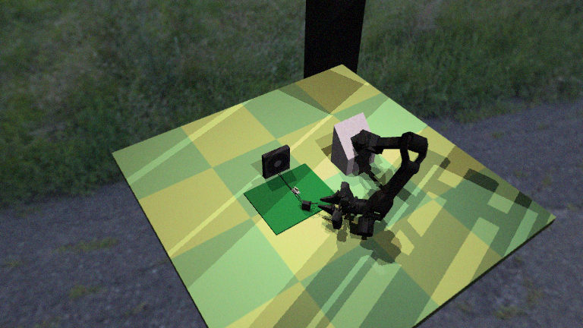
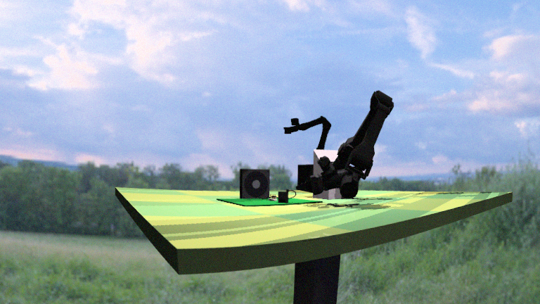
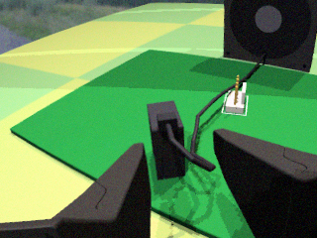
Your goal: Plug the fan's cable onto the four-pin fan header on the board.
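The black plug is 4 cm to the right of my gripper tip, 3 cm below it and 3 cm ahead of it. From my gripper tip the other things lie so: green board 12 cm to the right, 7 cm below, 4 cm ahead; black fan 27 cm to the right, 1 cm ahead.
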